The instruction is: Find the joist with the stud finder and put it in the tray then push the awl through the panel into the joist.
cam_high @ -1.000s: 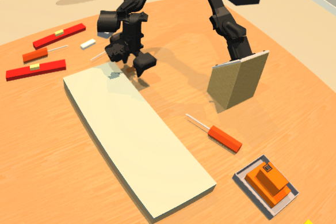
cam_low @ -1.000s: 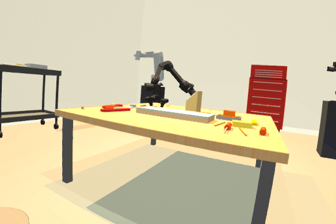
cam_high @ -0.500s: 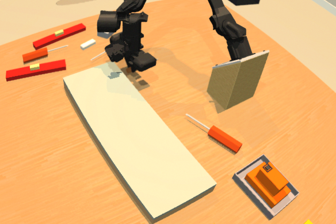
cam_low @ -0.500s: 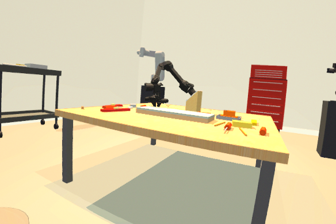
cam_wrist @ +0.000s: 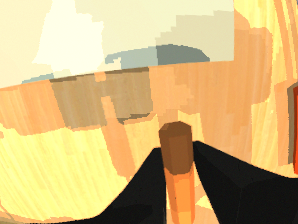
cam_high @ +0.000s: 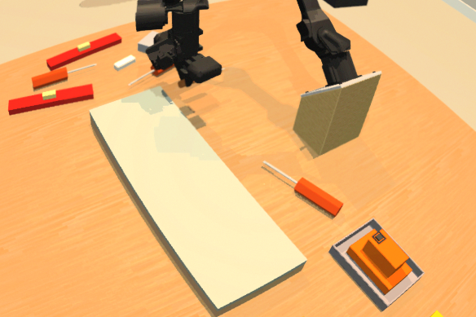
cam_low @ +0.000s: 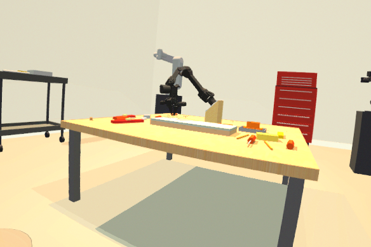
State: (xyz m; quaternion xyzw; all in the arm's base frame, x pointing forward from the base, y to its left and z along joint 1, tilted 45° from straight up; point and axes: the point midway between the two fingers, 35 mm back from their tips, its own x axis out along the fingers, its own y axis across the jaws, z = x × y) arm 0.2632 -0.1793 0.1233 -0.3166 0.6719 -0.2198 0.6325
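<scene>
Now: gripper tip 60 mm past the awl and 10 mm to the left of it. From my gripper tip the other things lie so: indicator window 520 mm to the left, 120 mm behind, 10 mm above; white block 200 mm to the right, 80 mm ahead, 50 mm below; grey block 260 mm to the right, 40 mm below, 20 mm behind.
</scene>
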